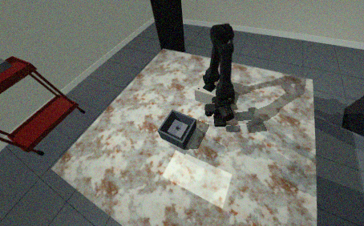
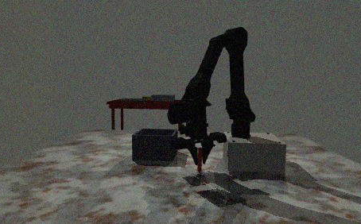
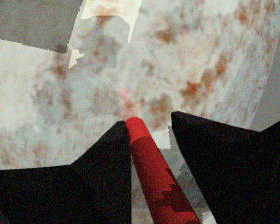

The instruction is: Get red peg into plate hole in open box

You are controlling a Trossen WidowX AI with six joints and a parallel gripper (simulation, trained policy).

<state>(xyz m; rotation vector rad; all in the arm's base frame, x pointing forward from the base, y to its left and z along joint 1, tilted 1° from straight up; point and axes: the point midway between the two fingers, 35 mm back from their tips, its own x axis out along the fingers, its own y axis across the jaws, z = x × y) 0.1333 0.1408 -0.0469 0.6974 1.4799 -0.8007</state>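
Now: gripper tip 20 mm below the red peg and 10 mm to the right of it. Also, from my gripper tip: grey box 210 mm ahead, 140 mm to the right, 10 mm above.
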